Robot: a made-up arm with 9 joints. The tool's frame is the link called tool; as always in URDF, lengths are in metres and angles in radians. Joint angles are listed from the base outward. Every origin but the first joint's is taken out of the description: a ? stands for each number. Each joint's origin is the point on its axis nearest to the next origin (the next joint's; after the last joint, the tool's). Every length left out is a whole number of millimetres.
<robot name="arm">
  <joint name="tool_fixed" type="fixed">
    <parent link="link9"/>
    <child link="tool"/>
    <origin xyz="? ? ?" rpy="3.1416 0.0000 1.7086"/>
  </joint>
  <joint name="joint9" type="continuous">
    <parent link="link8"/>
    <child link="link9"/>
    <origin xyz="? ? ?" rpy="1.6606 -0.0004 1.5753"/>
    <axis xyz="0 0 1"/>
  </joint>
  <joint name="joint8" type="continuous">
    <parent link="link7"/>
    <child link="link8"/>
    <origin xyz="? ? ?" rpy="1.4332 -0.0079 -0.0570"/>
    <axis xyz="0 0 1"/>
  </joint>
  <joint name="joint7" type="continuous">
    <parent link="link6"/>
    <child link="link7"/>
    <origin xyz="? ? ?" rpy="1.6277 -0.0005 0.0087"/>
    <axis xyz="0 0 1"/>
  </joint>
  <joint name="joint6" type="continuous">
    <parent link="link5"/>
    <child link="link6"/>
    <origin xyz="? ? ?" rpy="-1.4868 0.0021 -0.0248"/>
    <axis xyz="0 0 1"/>
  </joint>
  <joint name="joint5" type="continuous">
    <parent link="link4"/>
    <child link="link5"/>
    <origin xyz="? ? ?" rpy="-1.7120 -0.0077 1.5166"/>
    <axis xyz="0 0 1"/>
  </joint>
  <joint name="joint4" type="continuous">
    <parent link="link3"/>
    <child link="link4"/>
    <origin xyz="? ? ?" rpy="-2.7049 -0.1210 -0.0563"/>
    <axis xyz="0 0 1"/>
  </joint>
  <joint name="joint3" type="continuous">
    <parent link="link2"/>
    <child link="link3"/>
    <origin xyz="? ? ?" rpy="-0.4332 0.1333 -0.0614"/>
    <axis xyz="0 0 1"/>
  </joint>
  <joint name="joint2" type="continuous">
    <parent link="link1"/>
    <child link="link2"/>
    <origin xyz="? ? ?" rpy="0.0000 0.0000 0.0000"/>
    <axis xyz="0 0 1"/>
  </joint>
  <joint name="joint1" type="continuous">
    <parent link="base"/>
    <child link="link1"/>
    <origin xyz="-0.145 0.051 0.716" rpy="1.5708 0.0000 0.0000"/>
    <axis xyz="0 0 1"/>
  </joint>
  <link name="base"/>
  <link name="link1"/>
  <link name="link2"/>
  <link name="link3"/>
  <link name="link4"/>
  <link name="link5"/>
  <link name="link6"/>
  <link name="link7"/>
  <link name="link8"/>
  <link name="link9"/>
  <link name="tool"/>
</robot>
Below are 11 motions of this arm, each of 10 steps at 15 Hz.
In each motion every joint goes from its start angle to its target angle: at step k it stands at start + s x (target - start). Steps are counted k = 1, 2, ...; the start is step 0. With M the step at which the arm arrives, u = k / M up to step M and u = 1 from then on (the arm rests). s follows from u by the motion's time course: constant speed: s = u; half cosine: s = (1 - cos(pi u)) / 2; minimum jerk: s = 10 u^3 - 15 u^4 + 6 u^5.
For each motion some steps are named. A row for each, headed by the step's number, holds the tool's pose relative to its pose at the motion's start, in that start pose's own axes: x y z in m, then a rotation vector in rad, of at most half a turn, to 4 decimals.
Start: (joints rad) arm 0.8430 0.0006 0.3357 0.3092 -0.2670 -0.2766 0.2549 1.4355 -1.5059
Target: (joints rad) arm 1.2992 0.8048 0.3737 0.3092 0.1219 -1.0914 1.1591 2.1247 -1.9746
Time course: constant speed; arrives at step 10
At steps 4, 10:
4: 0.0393 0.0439 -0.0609 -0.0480 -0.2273 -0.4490
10: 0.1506 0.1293 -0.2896 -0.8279 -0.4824 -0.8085

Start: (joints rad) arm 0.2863 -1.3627 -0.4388 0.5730 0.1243 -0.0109 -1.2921 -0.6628 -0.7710
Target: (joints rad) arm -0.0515 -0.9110 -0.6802 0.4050 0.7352 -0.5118 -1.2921 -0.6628 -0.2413
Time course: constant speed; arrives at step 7
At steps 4, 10:
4: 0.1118 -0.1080 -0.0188 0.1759 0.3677 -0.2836
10: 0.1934 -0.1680 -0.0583 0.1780 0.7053 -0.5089

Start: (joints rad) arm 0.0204 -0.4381 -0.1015 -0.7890 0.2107 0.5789 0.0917 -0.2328 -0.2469
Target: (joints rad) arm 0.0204 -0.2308 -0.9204 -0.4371 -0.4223 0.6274 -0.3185 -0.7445 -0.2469
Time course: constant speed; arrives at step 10
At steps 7, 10:
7: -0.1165 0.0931 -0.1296 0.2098 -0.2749 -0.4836
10: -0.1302 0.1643 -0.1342 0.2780 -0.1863 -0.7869

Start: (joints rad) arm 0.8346 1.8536 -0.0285 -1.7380 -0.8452 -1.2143 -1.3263 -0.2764 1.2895
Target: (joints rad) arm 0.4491 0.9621 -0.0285 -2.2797 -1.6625 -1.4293 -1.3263 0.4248 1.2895
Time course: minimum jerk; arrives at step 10
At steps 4, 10:
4: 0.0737 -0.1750 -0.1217 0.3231 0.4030 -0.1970
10: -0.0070 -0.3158 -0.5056 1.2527 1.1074 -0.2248

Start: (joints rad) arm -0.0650 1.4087 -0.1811 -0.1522 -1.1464 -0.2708 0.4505 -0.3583 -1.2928
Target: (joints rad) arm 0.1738 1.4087 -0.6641 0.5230 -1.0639 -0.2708 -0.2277 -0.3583 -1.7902
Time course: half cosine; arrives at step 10
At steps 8, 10:
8: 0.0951 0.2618 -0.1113 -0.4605 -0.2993 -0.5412
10: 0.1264 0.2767 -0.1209 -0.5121 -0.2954 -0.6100

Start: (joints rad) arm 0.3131 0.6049 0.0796 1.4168 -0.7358 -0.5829 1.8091 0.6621 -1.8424
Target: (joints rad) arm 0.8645 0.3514 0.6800 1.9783 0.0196 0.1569 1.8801 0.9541 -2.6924
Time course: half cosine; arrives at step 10
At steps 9, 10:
9: 0.0917 0.1226 -0.1002 -0.4298 -0.6495 -0.5611
10: 0.0984 0.1226 -0.1003 -0.4456 -0.6518 -0.5799

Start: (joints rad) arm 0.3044 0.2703 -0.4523 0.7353 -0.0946 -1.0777 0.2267 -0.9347 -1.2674
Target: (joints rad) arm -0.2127 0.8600 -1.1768 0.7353 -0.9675 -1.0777 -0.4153 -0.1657 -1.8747
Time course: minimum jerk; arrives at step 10
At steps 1, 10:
1: -0.0043 0.0029 -0.0025 -0.0079 -0.0145 0.0004
10: -0.0421 0.0908 -0.5734 -1.6323 -1.2095 0.1294

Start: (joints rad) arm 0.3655 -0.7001 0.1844 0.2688 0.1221 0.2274 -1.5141 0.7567 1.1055
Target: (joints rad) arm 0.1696 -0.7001 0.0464 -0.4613 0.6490 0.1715 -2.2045 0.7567 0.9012
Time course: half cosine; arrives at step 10
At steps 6, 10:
6: 0.0601 0.1005 0.0108 -0.1093 0.0439 0.3848
10: 0.0831 0.1488 0.0004 -0.1633 0.0868 0.5695

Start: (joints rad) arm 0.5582 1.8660 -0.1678 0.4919 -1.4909 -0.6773 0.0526 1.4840 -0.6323
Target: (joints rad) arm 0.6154 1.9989 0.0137 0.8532 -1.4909 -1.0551 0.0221 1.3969 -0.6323
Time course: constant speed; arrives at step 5
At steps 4, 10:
4: -0.0479 -0.0762 -0.0407 0.2380 -0.1588 0.0684
10: -0.0604 -0.0922 -0.0542 0.2936 -0.2024 0.0825

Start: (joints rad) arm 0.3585 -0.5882 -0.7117 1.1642 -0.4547 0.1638 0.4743 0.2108 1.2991
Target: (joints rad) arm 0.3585 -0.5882 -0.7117 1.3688 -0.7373 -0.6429 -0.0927 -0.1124 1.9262
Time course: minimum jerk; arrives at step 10
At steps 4, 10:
4: 0.0530 -0.0520 -0.0709 0.2828 0.1593 -0.0635
10: 0.1101 -0.1021 -0.3214 0.7779 0.7521 -0.3724

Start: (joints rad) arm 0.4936 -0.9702 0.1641 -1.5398 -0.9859 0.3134 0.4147 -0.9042 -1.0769
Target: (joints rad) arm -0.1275 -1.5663 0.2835 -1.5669 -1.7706 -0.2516 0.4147 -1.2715 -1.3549
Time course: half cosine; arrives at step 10
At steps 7, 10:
7: 0.0225 0.1755 -0.0227 0.4929 -0.4249 -0.6596
10: 0.0632 0.2065 0.0160 0.5900 -0.4292 -0.8627

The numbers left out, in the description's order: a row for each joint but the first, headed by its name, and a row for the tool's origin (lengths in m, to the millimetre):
tool: 0.000 0.044 0.000
joint9: -0.240 -0.127 0.000
joint8: -0.021 0.040 0.000
joint7: -0.028 0.014 0.000
joint6: -0.008 0.099 0.000
joint5: 0.065 0.029 0.000
joint4: 0.042 0.126 0.000
joint3: -0.033 -0.054 0.000
joint2: 0.025 0.035 0.000

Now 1 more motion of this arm.
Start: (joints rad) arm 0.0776 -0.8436 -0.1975 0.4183 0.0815 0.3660 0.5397 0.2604 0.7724
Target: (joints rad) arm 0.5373 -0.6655 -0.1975 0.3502 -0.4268 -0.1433 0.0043 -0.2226 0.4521
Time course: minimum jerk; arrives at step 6
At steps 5, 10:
5: -0.2832 -0.0647 -0.1254 0.1700 -1.2198 0.2942
10: -0.2885 -0.0663 -0.1351 0.1691 -1.2653 0.3058

